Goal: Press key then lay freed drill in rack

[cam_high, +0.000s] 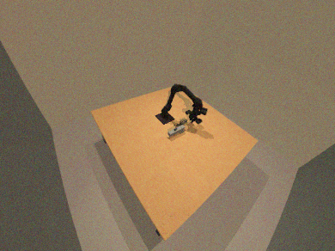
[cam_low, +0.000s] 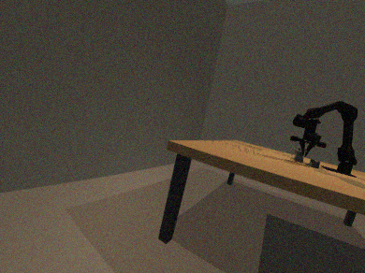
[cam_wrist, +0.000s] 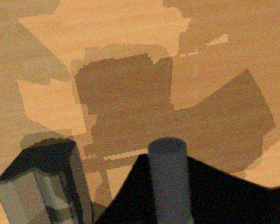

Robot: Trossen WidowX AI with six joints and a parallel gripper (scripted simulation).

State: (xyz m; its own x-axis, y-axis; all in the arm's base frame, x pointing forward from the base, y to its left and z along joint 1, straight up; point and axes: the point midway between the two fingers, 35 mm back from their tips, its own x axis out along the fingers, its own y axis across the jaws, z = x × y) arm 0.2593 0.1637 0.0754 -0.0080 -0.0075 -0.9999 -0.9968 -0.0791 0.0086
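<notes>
The drill is 40 mm to the right of my gripper tip and 30 mm above it. The rest, counted from my gripper tip: pale grey block: 200 mm to the right, 20 mm ahead, 10 mm below; dark frame: 70 mm behind, 40 mm to the right, 30 mm below.
</notes>
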